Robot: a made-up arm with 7 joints. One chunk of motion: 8 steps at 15 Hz.
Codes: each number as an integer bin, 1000 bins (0 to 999) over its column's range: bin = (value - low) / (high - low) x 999, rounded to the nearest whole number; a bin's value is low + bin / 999 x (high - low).
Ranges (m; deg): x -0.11..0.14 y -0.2..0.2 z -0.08..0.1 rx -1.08..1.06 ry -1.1..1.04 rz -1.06..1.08
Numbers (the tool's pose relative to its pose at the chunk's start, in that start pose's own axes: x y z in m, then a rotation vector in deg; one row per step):
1: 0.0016 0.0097 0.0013 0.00 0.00 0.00
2: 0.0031 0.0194 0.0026 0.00 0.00 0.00
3: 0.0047 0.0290 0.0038 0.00 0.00 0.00
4: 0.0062 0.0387 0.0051 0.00 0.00 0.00
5: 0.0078 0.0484 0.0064 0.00 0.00 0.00
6: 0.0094 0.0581 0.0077 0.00 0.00 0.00
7: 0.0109 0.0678 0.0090 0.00 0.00 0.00
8: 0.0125 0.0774 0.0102 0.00 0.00 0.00
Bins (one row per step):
1: 446 524 451 504 514 495
2: 452 548 458 504 514 495
3: 458 572 465 504 514 495
4: 464 596 472 504 514 495
5: 471 620 480 504 514 495
6: 477 645 487 504 514 495
7: 483 669 494 504 514 495
8: 490 693 501 504 514 495

